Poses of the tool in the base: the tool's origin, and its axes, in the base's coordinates. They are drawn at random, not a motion.
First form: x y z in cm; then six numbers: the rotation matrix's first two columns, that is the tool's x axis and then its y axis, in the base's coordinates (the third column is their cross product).
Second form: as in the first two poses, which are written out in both.
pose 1, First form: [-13.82 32.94 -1.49 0.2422 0.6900 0.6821 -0.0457 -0.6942 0.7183]
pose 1, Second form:
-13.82 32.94 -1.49
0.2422 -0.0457 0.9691
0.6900 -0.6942 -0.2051
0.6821 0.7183 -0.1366

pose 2, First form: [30.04 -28.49 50.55 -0.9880 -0.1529 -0.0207 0.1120 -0.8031 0.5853]
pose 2, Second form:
30.04 -28.49 50.55
-0.9880 0.1120 -0.1061
-0.1529 -0.8031 0.5760
-0.0207 0.5853 0.8106

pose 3, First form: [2.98 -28.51 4.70 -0.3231 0.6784 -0.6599 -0.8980 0.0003 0.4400]
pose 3, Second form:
2.98 -28.51 4.70
-0.3231 -0.8980 0.2987
0.6784 0.0003 0.7348
-0.6599 0.4400 0.6091

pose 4, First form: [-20.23 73.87 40.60 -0.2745 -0.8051 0.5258 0.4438 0.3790 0.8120]
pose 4, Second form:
-20.23 73.87 40.60
-0.2745 0.4438 -0.8530
-0.8051 0.3790 0.4562
0.5258 0.8120 0.2533

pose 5, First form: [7.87 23.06 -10.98 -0.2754 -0.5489 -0.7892 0.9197 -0.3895 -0.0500]
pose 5, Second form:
7.87 23.06 -10.98
-0.2754 0.9197 -0.2799
-0.5489 -0.3895 -0.7396
-0.7892 -0.0500 0.6121

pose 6, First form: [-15.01 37.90 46.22 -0.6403 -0.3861 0.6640 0.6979 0.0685 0.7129]
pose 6, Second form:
-15.01 37.90 46.22
-0.6403 0.6979 -0.3207
-0.3861 0.0685 0.9199
0.6640 0.7129 0.2256

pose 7, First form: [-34.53 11.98 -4.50 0.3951 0.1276 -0.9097 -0.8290 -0.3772 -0.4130]
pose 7, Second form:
-34.53 11.98 -4.50
0.3951 -0.8290 -0.3958
0.1276 -0.3772 0.9173
-0.9097 -0.4130 -0.0433

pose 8, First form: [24.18 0.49 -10.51 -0.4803 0.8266 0.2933 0.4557 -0.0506 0.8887]
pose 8, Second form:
24.18 0.49 -10.51
-0.4803 0.4557 0.7494
0.8266 -0.0506 0.5605
0.2933 0.8887 -0.3524

